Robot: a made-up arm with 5 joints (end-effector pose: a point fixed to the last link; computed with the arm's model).
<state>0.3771 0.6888 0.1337 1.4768 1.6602</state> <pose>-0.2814 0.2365 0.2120 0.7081 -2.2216 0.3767</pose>
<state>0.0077 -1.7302 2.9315 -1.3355 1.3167</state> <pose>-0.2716 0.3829 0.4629 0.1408 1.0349 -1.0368</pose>
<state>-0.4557 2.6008 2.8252 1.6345 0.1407</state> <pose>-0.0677 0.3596 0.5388 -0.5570 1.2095 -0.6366</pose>
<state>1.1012 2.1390 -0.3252 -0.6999 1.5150</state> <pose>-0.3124 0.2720 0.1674 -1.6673 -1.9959 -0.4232</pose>
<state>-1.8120 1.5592 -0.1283 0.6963 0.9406</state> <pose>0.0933 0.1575 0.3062 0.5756 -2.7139 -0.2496</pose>
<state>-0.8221 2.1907 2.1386 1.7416 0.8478</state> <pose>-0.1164 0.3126 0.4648 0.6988 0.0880 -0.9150</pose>
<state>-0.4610 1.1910 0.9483 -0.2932 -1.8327</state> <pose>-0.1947 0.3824 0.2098 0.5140 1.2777 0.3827</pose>
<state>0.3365 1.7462 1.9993 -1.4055 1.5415</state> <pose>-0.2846 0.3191 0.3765 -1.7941 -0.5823 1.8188</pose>
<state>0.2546 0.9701 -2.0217 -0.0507 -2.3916</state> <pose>-0.0666 0.1676 0.4137 -1.0085 -0.9368 -0.9429</pose>
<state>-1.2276 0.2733 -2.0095 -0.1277 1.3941</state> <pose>-0.1863 0.2399 0.3759 -0.2622 -1.0265 0.7016</pose>
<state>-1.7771 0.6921 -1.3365 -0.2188 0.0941</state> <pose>-0.1124 0.1413 0.2832 -0.1842 -1.2086 -0.8295</pose>
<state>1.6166 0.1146 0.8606 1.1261 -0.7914</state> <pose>-0.3809 -0.0215 0.3387 -0.0686 0.5924 -0.8371</pose>
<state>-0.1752 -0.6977 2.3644 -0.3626 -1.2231</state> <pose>-0.1787 0.4682 0.4641 2.9031 -0.2581 0.0697</pose>
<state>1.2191 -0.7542 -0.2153 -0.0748 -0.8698</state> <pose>-0.3407 -0.0574 0.2589 -0.0128 -0.0304 -0.3805</pose>
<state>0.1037 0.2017 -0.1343 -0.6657 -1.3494</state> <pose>-0.2392 0.1919 0.1458 0.0818 0.5405 -0.0874</pose>
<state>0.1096 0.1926 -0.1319 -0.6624 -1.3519</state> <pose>-0.2414 0.1912 0.1459 0.0818 0.5430 -0.0952</pose>
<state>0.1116 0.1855 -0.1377 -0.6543 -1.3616</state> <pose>-0.2430 0.1897 0.1465 0.0716 0.5446 -0.1129</pose>
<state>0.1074 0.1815 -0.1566 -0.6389 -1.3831</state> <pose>-0.2438 0.1868 0.1481 0.0452 0.5450 -0.1464</pose>
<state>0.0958 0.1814 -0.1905 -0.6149 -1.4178</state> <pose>-0.2436 0.1825 0.1508 0.0013 0.5439 -0.1983</pose>
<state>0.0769 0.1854 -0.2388 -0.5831 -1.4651</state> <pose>-0.2426 0.1771 0.1547 -0.0582 0.5412 -0.2682</pose>
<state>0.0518 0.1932 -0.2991 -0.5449 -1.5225</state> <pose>-0.2410 0.1710 0.1601 -0.1286 0.5369 -0.3538</pose>
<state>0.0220 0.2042 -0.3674 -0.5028 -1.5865</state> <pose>-0.2391 0.1650 0.1666 -0.2039 0.5312 -0.4507</pose>
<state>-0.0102 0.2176 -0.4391 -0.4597 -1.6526</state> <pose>-0.2372 0.1595 0.1739 -0.2781 0.5242 -0.5526</pose>
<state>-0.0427 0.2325 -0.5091 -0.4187 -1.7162</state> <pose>-0.2351 0.1549 0.1813 -0.3456 0.5163 -0.6522</pose>
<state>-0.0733 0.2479 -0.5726 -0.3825 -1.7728</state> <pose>-0.2331 0.1514 0.1883 -0.4025 0.5078 -0.7424</pose>
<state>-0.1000 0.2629 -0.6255 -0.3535 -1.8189</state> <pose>-0.2310 0.1490 0.1943 -0.4468 0.4995 -0.8162</pose>
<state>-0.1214 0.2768 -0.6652 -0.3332 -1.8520</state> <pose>-0.2287 0.1474 0.1989 -0.4779 0.4918 -0.8691</pose>
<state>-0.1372 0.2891 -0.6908 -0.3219 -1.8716</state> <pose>-0.2263 0.1465 0.2018 -0.4967 0.4851 -0.8996</pose>
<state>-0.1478 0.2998 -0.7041 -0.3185 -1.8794</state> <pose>-0.2239 0.1461 0.2033 -0.5058 0.4796 -0.9102</pose>
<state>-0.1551 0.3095 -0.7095 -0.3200 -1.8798</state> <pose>-0.2213 0.1461 0.2039 -0.5088 0.4750 -0.9080</pose>
